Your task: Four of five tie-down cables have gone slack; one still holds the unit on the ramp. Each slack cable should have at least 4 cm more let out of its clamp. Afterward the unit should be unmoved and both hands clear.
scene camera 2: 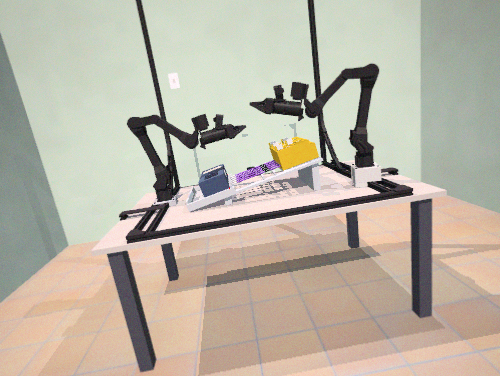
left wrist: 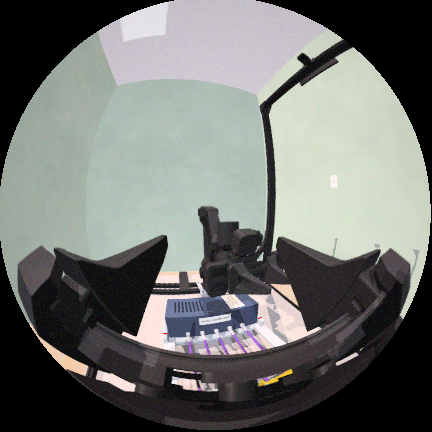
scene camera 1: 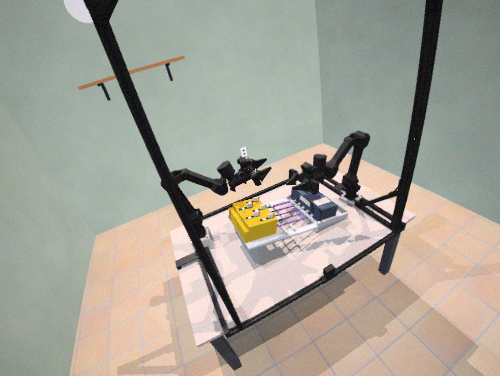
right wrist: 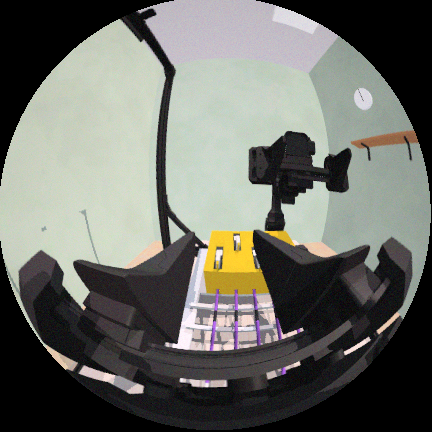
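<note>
The dark blue unit (scene camera 1: 325,208) (scene camera 2: 214,184) (left wrist: 184,326) sits at the low end of the white ramp (scene camera 1: 264,243) (scene camera 2: 204,202). The yellow clamp block (scene camera 1: 260,231) (scene camera 2: 298,154) (right wrist: 232,280), with small white levers on top, sits at the high end. Purple cables (scene camera 2: 247,175) (left wrist: 190,346) (right wrist: 236,300) run between them; which are slack I cannot tell. My left gripper (scene camera 1: 269,165) (scene camera 2: 252,104) is open and empty, high above the ramp. My right gripper (scene camera 1: 289,181) (scene camera 2: 244,128) (right wrist: 224,235) is part-open and empty, above the unit's side of the ramp. Its fingers hide some levers in the right wrist view.
The ramp stands on a pale table (scene camera 1: 280,290) (scene camera 2: 300,202) edged with black rails (scene camera 2: 260,218). Tall black posts (scene camera 1: 142,125) (scene camera 1: 422,90) rise from the frame. The two grippers are near each other above the ramp, the left one higher.
</note>
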